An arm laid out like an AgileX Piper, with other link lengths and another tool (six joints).
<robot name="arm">
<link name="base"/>
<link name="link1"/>
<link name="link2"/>
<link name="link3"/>
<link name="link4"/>
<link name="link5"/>
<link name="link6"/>
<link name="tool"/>
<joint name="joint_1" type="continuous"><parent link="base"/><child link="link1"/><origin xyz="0.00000 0.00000 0.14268" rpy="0.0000 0.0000 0.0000"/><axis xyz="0 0 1"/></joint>
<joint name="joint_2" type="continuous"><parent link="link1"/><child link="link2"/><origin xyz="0.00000 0.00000 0.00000" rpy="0.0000 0.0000 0.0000"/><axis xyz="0 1 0"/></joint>
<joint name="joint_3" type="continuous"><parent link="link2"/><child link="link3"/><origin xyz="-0.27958 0.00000 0.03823" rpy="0.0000 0.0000 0.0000"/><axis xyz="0 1 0"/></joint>
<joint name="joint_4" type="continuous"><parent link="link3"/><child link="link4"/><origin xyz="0.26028 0.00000 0.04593" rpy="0.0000 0.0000 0.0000"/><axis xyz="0.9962 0 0.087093"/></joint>
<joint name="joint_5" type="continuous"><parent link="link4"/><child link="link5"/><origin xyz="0.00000 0.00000 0.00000" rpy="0.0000 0.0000 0.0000"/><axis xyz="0 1 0"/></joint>
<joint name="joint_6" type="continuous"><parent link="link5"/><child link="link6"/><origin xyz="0.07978 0.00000 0.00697" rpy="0.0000 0.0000 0.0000"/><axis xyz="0.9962 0 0.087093"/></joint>
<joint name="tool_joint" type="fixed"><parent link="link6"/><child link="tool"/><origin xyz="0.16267 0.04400 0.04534" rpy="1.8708 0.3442 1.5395"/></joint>
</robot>
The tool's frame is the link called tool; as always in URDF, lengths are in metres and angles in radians. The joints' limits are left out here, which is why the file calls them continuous.
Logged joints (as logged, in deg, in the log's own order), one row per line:
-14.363 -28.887 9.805 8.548 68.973 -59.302
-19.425 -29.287 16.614 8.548 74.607 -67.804
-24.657 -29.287 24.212 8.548 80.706 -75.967
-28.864 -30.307 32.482 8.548 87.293 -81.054
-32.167 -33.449 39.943 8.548 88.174 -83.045
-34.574 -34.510 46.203 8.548 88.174 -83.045
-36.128 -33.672 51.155 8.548 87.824 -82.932
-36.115 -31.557 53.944 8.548 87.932 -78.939
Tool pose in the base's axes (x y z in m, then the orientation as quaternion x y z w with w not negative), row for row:
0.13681 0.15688 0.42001 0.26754 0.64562 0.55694 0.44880
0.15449 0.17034 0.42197 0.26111 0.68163 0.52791 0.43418
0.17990 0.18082 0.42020 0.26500 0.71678 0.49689 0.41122
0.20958 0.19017 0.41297 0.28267 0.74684 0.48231 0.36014
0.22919 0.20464 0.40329 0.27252 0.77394 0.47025 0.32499
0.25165 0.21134 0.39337 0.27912 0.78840 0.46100 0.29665
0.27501 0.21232 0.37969 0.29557 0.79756 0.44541 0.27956
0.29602 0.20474 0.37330 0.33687 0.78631 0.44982 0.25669
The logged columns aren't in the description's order. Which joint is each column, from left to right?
Columns, left to right: joint_3, joint_5, joint_2, joint_1, joint_6, joint_4.
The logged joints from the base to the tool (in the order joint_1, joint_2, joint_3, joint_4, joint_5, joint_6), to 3 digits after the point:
8.548 9.805 -14.363 -59.302 -28.887 68.973
8.548 16.614 -19.425 -67.804 -29.287 74.607
8.548 24.212 -24.657 -75.967 -29.287 80.706
8.548 32.482 -28.864 -81.054 -30.307 87.293
8.548 39.943 -32.167 -83.045 -33.449 88.174
8.548 46.203 -34.574 -83.045 -34.510 88.174
8.548 51.155 -36.128 -82.932 -33.672 87.824
8.548 53.944 -36.115 -78.939 -31.557 87.932

